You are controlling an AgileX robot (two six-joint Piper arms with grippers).
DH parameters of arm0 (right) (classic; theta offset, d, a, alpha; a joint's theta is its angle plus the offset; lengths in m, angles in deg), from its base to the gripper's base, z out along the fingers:
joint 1: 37.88 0.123 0 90
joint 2: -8.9 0 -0.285 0
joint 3: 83.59 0 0.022 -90
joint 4: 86.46 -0.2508 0 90
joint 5: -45.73 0 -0.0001 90
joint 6: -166.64 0.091 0 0
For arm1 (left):
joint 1: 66.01 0.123 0 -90
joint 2: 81.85 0 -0.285 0
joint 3: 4.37 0 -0.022 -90
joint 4: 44.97 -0.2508 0 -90
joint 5: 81.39 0 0.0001 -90
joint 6: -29.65 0.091 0 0
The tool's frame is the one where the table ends.
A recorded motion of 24 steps. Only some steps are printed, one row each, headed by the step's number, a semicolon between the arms.
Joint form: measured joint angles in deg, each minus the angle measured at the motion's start. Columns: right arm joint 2, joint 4, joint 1, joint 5, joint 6, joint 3; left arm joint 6, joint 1, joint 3, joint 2, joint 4, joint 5.
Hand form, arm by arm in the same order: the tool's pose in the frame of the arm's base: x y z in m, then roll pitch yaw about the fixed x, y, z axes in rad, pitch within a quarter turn. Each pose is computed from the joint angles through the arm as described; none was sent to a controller.
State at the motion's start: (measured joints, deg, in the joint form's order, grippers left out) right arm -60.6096 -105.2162 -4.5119 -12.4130 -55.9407 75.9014; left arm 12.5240 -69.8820 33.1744 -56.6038 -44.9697 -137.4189
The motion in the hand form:
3: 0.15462 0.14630 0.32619 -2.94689 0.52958 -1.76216; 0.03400 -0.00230 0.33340 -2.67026 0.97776 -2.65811
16: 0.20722 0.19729 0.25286 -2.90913 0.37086 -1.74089; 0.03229 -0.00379 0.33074 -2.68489 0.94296 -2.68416
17: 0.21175 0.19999 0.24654 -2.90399 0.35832 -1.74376; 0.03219 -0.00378 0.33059 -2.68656 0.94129 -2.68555
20: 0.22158 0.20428 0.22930 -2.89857 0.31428 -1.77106; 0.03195 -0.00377 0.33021 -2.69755 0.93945 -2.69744
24: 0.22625 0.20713 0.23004 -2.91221 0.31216 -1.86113; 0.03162 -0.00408 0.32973 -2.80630 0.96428 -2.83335
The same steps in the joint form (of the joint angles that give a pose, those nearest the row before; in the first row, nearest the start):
3: -3.10 7.14 5.92 1.52 2.09 0.00; 0.11 0.00 0.00 0.00 0.00 -1.04
16: -21.87 16.28 9.68 14.72 6.46 0.14; 0.61 0.01 0.00 0.00 1.18 -3.01
17: -23.38 17.28 9.68 15.70 7.14 0.29; 0.60 0.00 0.00 0.00 1.17 -3.12
20: -27.04 20.67 9.68 17.36 10.53 0.41; 0.92 0.00 0.00 0.00 1.17 -3.40
24: -28.18 22.77 9.90 16.19 17.03 1.99; 5.75 -0.01 0.00 0.00 1.41 -3.76

